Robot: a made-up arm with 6 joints.
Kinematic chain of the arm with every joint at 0, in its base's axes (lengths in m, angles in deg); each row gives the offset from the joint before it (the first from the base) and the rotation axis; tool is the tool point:
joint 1: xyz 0 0 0.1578 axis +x
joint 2: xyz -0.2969 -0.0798 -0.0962 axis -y
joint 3: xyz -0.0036 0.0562 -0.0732 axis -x
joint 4: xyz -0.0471 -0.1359 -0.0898 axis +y
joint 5: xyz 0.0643 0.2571 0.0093 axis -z
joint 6: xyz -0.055 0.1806 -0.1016 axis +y
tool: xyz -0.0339 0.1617 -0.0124
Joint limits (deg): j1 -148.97..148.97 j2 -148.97..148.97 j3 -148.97..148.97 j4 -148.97..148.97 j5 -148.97..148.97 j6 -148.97..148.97
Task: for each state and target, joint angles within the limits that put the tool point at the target. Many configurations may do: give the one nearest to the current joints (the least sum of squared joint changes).
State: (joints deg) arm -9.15 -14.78 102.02 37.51 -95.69 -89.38
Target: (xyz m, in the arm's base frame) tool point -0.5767 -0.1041 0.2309
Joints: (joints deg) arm -10.15 -28.18 103.16 24.84 -112.45 -87.46
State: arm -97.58 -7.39 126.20 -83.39 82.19 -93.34
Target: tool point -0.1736 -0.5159 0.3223
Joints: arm -106.69 -3.51 132.84 -78.19 73.68 -92.22
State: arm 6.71 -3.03 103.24 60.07 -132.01 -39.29
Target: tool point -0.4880 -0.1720 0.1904
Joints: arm -5.81 -1.10 83.09 42.27 -143.79 -41.68
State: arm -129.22 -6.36 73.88 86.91 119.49 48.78
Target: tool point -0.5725 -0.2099 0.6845
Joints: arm -110.40 -12.95 61.34 101.34 117.10 48.16
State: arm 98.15 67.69 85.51 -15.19 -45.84 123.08
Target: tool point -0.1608 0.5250 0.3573
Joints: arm 121.04 55.34 75.17 -0.75 -56.75 121.67
